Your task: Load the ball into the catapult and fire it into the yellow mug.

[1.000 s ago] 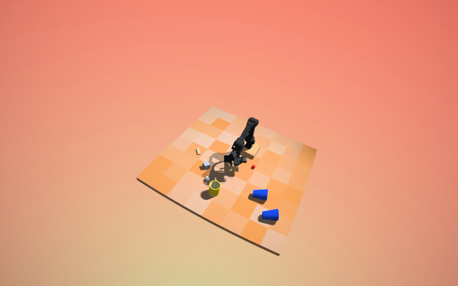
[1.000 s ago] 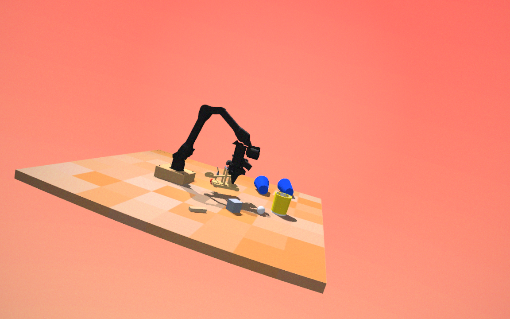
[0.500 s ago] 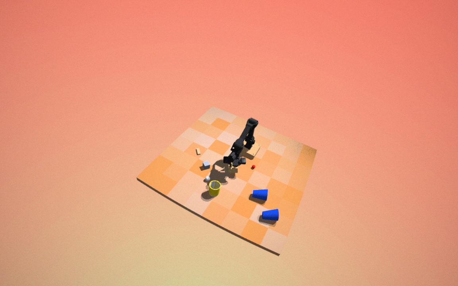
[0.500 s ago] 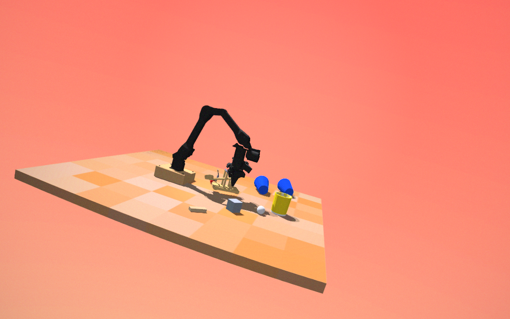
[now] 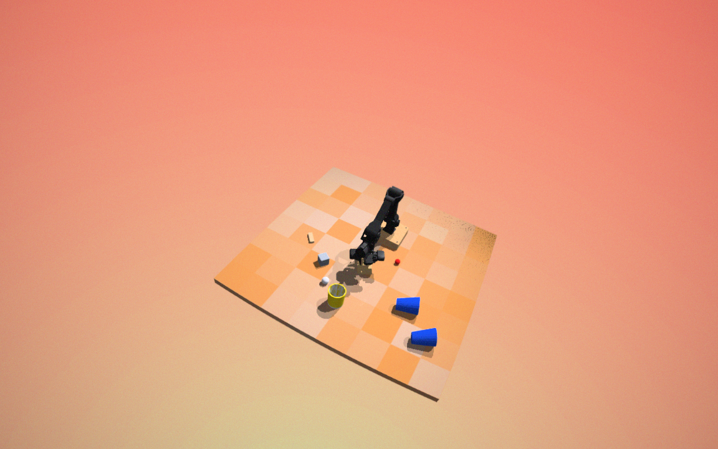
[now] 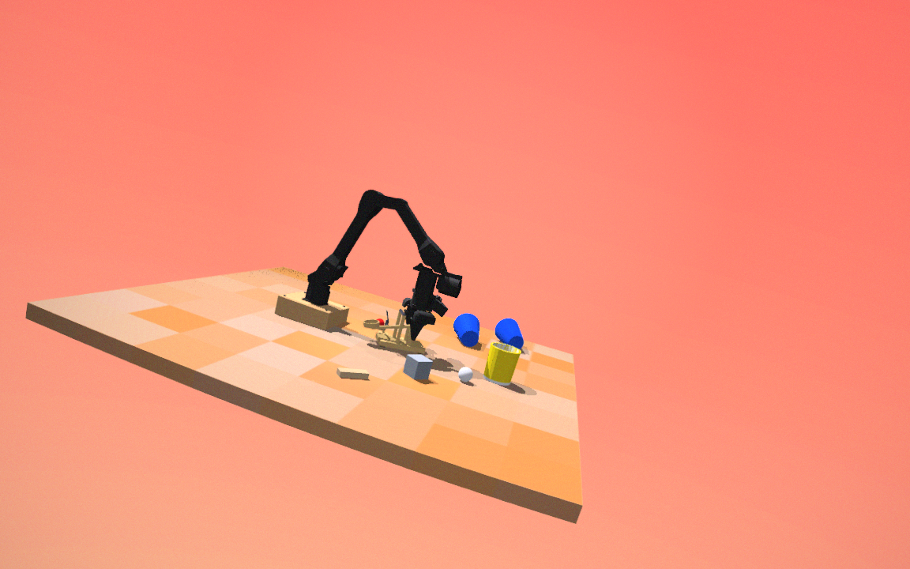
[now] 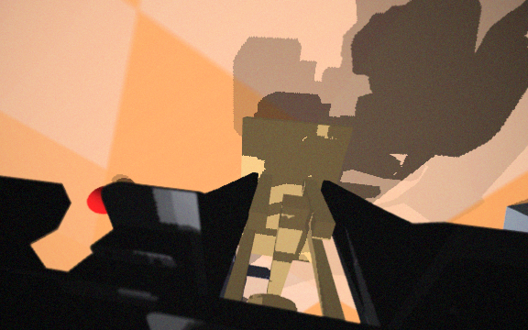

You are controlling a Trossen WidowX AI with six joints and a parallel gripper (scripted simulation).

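Right now my gripper tip is 4 cm past the catapult frame, 3 cm to the left of it and 5 cm below it. From my gripper tip the other things lie so: wooden catapult 6 cm behind, 3 cm to the right, 2 cm above; red ball 16 cm behind, 13 cm to the left, 2 cm below; grey cube 10 cm ahead, 21 cm to the right, 1 cm below.
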